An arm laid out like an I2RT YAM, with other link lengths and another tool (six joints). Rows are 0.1 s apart.
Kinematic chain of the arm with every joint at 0, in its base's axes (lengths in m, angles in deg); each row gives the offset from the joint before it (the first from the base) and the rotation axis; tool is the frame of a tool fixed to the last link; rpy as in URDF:
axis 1: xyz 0 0 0.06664 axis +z
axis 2: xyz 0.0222 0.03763 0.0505 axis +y
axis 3: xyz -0.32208 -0.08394 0 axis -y
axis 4: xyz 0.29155 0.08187 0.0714 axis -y
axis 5: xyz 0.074 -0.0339 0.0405 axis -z
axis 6: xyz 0.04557 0 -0.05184 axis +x
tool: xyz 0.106 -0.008 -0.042 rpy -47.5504 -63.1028 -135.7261
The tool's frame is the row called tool.
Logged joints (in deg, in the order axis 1, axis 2, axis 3, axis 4, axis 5, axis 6), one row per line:
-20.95 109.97 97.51 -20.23 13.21 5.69
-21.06 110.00 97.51 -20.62 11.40 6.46
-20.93 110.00 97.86 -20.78 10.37 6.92
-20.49 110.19 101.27 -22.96 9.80 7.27
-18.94 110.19 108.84 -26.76 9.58 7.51
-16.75 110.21 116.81 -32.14 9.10 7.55
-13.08 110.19 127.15 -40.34 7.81 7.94
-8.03 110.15 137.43 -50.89 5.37 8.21
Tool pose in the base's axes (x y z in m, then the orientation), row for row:
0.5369 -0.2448 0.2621 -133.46 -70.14 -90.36
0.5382 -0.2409 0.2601 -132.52 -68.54 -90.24
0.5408 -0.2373 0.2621 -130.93 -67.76 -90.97
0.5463 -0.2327 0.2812 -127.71 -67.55 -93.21
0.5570 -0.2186 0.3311 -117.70 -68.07 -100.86
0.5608 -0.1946 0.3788 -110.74 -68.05 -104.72
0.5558 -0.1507 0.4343 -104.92 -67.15 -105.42
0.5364 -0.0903 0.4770 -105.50 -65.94 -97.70
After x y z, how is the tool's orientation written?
As angles about the fixed x, y, z axes (roll, pitch, yaw), in degrees.
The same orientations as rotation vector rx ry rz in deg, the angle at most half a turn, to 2 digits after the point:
113.97 -61.57 99.19
115.57 -62.59 99.77
116.29 -63.00 100.69
116.23 -62.93 102.49
114.57 -61.49 107.89
114.73 -59.37 112.30
117.24 -56.39 117.45
-123.12 51.24 -119.53

